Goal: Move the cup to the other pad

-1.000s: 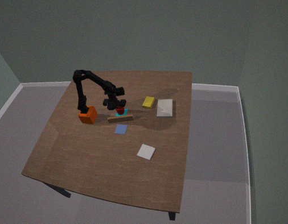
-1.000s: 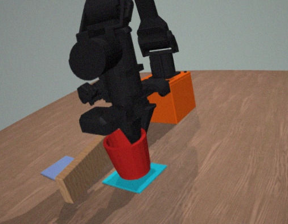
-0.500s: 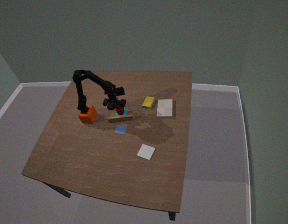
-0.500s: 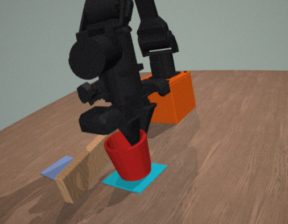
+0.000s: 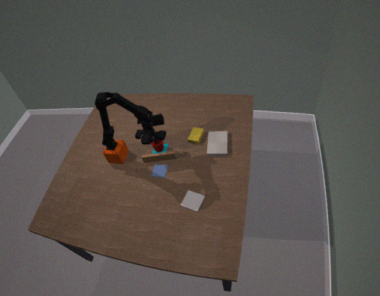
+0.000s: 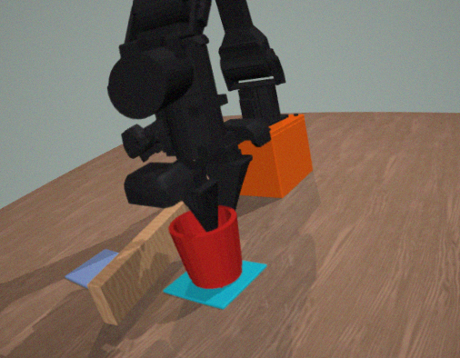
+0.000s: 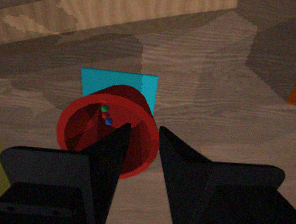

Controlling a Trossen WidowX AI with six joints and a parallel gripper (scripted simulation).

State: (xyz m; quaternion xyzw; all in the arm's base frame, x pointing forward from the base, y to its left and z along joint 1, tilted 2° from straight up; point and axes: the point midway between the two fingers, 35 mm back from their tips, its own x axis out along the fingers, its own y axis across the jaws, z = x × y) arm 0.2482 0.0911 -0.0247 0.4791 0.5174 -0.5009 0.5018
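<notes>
Now: the red cup 3 cm ahead of my gripper tip and 1 cm below it. Round my gripper tip: yellow block: 24 cm ahead, 12 cm to the left, 4 cm below; then wooden wall: 8 cm to the right, 6 cm ahead, 3 cm below; then blue pad: 16 cm to the right, 8 cm ahead, 6 cm below.
</notes>
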